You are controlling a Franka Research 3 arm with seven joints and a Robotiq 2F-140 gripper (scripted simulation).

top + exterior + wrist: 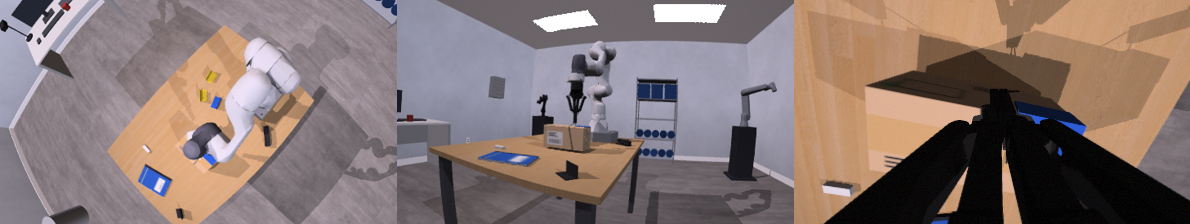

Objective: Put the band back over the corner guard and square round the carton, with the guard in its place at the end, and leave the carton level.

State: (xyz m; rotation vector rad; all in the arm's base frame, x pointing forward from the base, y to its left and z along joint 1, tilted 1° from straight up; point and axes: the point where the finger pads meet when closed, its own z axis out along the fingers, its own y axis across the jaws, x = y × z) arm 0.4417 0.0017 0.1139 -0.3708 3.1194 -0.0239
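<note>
My gripper is now 70 mm to the right of the blue corner guard, 60 mm above it and 20 mm short of it. The rest, counted from my hand: white block 340 mm ahead, 300 mm to the right, 180 mm below; then black bracket 500 mm ahead, 230 mm to the left, 170 mm below; then brown carton 110 mm below, 70 mm ahead, 10 mm to the right.
</note>
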